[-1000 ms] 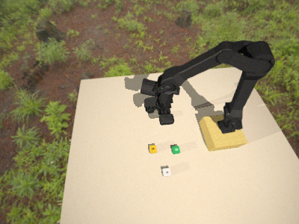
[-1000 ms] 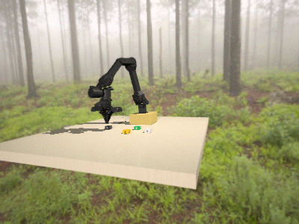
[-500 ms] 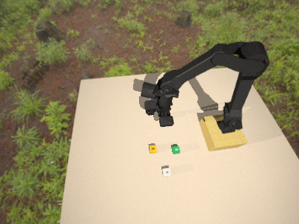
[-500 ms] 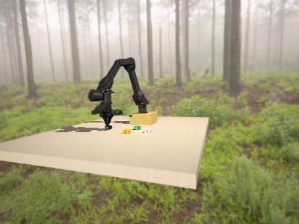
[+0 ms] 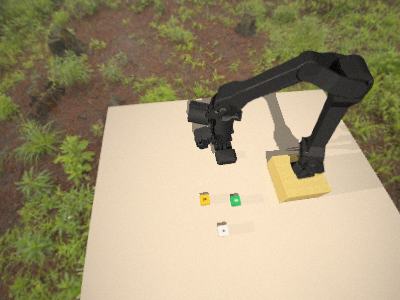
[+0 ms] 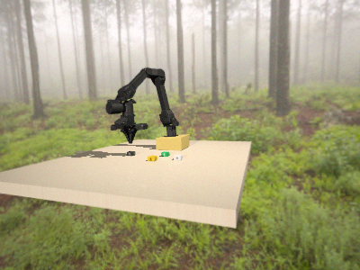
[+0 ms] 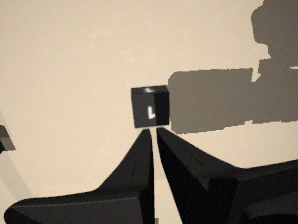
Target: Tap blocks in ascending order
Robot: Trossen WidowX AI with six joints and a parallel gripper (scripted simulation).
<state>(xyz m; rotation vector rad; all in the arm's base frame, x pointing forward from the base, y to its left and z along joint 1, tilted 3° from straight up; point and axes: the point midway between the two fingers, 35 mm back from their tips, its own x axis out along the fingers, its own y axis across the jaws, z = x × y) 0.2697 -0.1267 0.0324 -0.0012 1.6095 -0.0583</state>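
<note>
Now: gripper tip 5 cm above the black block. Round my gripper tip: green block (18 cm to the left, 5 cm below, 2 cm behind); yellow block (16 cm to the left, 9 cm ahead, 5 cm below); white block (27 cm to the left, 5 cm below, 4 cm ahead).
</note>
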